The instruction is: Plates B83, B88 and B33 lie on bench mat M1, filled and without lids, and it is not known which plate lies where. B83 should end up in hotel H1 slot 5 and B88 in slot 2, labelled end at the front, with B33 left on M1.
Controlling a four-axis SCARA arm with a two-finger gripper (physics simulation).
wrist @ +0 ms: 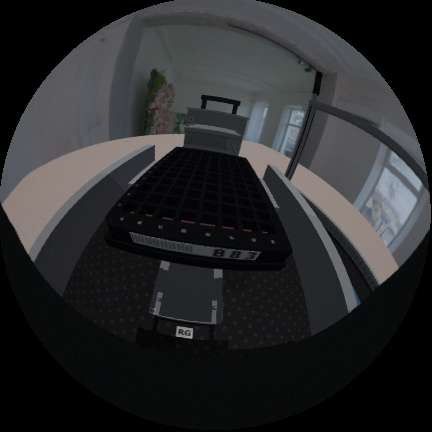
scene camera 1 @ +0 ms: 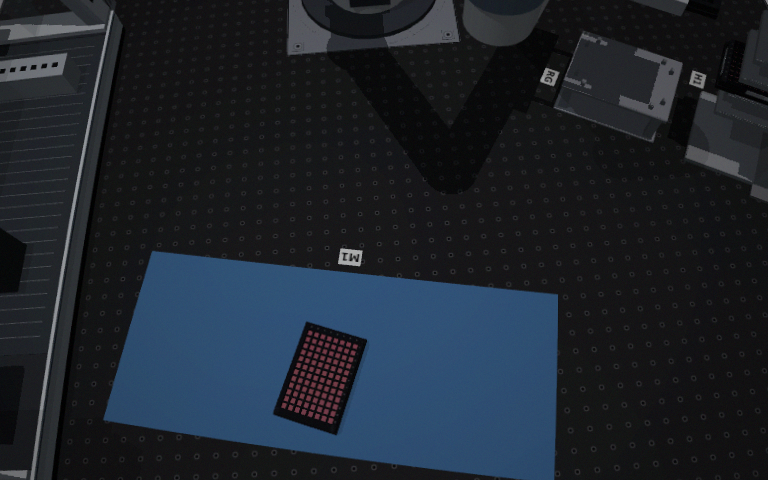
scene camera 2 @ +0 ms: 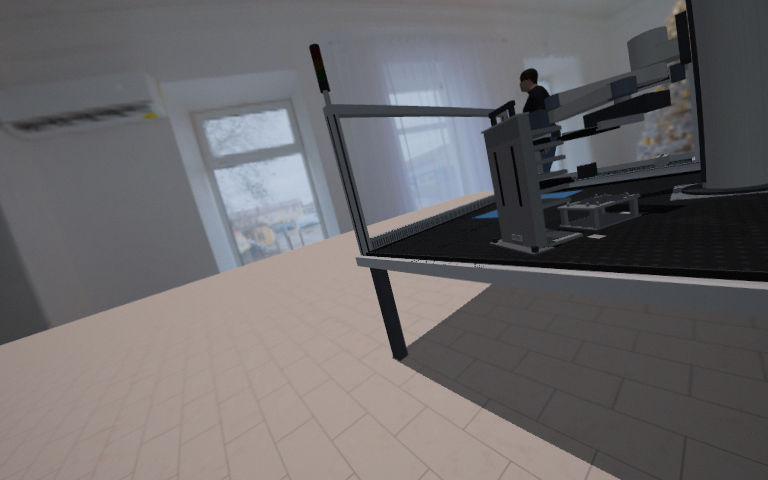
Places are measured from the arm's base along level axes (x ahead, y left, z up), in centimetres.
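Pixels of known places: gripper, fingertip midpoint: (wrist: pixel 209 160) (scene camera 2: pixel 580 131); arm's base, link origin: (scene camera 2: pixel 737 190).
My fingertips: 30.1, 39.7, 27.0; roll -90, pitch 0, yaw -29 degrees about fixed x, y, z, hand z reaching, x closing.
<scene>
For each thing: its top centre in the pictures, then the offset to it from my fingertips, as dx, dy, dz.
- Plate B83, top centre: (wrist: pixel 206 170) (scene camera 2: pixel 586 130) -1.1, -2.0, +0.0
- hotel H1, top centre: (wrist: pixel 223 95) (scene camera 2: pixel 509 106) +9.7, +17.9, +9.6
- dark plate, top centre: (scene camera 2: pixel 540 182) +6.8, +13.8, -10.8
- frame post, top centre: (scene camera 2: pixel 331 116) +72.3, +30.8, +31.0
Plate B83 (wrist: pixel 200 195) (scene camera 2: pixel 583 133) is level between the fingers, its label facing the wrist camera. My gripper (wrist: pixel 209 160) (scene camera 2: pixel 600 126) is shut on it. In scene camera 2 the plate's far part is in among the upper shelves of hotel H1 (scene camera 2: pixel 518 186) (wrist: pixel 215 137) (scene camera 1: pixel 722 135); I cannot tell the exact slot or whether it touches a shelf. Another dark plate (scene camera 2: pixel 552 183) lies low in the hotel, its label unreadable. One plate (scene camera 1: pixel 321 376) with pink wells lies askew on mat M1 (scene camera 1: pixel 464 367); no label shows on it.
The RG stand (scene camera 1: pixel 614 76) (scene camera 2: pixel 600 210) (wrist: pixel 187 295) stands beside the hotel, below and behind the held plate's label end. The arm's column (scene camera 2: pixel 733 101) stands at the right in scene camera 2. A frame post (scene camera 2: pixel 348 181) rises at the bench corner.
</scene>
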